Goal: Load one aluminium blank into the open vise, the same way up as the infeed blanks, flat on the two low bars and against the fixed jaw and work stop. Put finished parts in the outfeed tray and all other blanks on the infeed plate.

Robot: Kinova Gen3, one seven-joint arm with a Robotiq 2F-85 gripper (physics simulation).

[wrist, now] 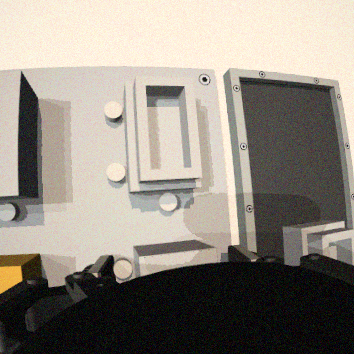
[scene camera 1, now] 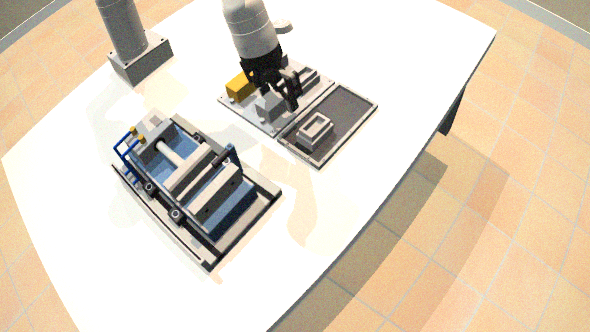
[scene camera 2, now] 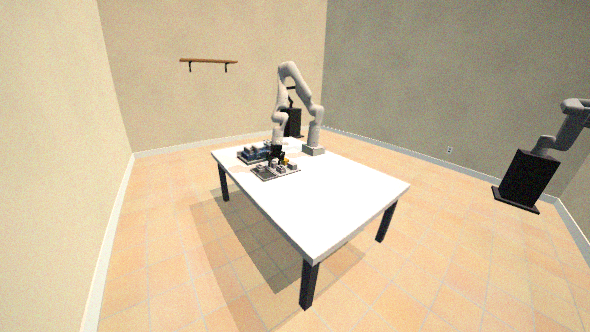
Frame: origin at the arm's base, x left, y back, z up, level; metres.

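Where they show: gripper, fingertip midpoint: (wrist: 171, 267) (scene camera 1: 280, 104) (scene camera 2: 274, 166); arm's base at its link origin: (scene camera 1: 133, 50) (scene camera 2: 311, 145).
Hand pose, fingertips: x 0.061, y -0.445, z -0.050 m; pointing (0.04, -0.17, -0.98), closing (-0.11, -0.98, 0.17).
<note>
Each offset is from my fingertips to the centre of the thing. "*": to the spot under its first point.
My gripper (scene camera 1: 279, 99) (scene camera 2: 275, 159) (wrist: 171, 267) is low over the infeed plate @(dz -0.010, dx +0.034, dy +0.041 m) (scene camera 1: 250, 115) (wrist: 92, 227). Its fingers stand apart on either side of a plain grey blank @(dz +0.012, dx -0.016, dy +0.004 m) (scene camera 1: 272, 107) (wrist: 175, 260). In the wrist view gaps show between both fingertips and the blank, so the gripper is open; contact lower down is hidden. A pocketed grey part @(dz +0.011, dx +0.075, dy -0.005 m) (wrist: 141, 150) lies pocket up on the plate. Another pocketed part @(dz +0.009, dx -0.026, dy -0.098 m) (scene camera 1: 326, 137) (wrist: 295, 245) lies in the outfeed tray (scene camera 1: 345, 102) (wrist: 243, 165). The vise @(dz +0.036, dx -0.237, dy +0.039 m) (scene camera 1: 215, 192) is open, with a narrow gap between its jaws and no blank visible there.
An orange block @(dz +0.012, dx -0.006, dy +0.095 m) (scene camera 1: 239, 87) (wrist: 10, 277) and a large grey block @(* dz +0.030, dx +0.080, dy +0.069 m) (wrist: 10, 135) stand on the infeed plate. Round pegs @(* dz +0.002, dx +0.059, dy +0.022 m) (wrist: 115, 172) rise beside the parts. Blue pipes @(* dz +0.063, dx -0.270, dy +0.145 m) (scene camera 1: 131, 150) and a dark handle @(* dz +0.081, dx -0.187, dy -0.037 m) (scene camera 1: 222, 156) stick up at the vise. The arm's base (scene camera 1: 142, 60) is behind.
</note>
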